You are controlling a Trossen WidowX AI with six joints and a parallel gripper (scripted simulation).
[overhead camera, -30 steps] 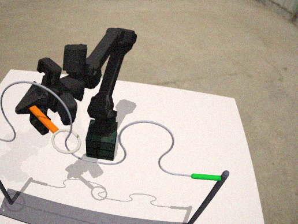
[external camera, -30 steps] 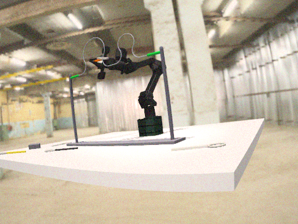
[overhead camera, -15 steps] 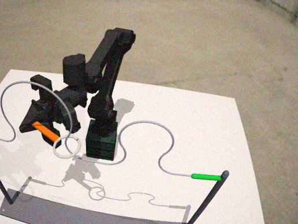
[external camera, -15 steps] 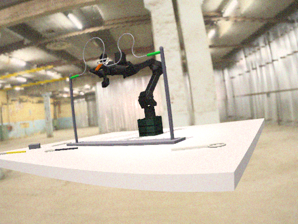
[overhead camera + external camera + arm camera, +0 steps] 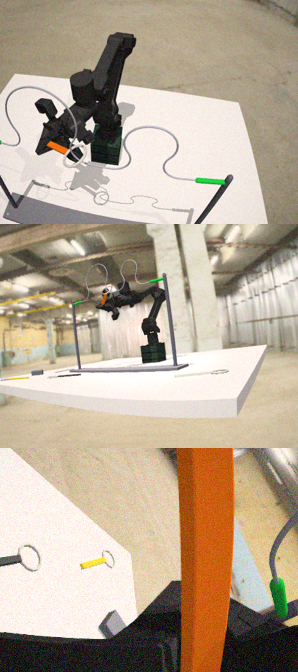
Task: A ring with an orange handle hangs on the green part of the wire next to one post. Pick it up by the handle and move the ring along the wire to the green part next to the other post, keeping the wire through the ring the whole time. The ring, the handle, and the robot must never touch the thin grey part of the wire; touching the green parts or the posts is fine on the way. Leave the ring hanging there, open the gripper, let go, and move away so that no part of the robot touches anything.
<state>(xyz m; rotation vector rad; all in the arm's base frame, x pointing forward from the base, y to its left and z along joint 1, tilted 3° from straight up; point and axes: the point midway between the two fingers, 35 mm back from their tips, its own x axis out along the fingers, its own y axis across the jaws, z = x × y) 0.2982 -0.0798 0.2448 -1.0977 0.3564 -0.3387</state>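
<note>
Now: the orange-handled ring 80 mm to the left of my gripper tip and 40 mm above it. From my gripper tip the other things lie so: grey block (370 mm to the right, 320 mm below, 220 mm ahead); pale ring tool (650 mm to the left, 330 mm below, 160 mm ahead); yellow-handled ring tool (430 mm ahead, 330 mm below, 300 mm to the right).
</note>
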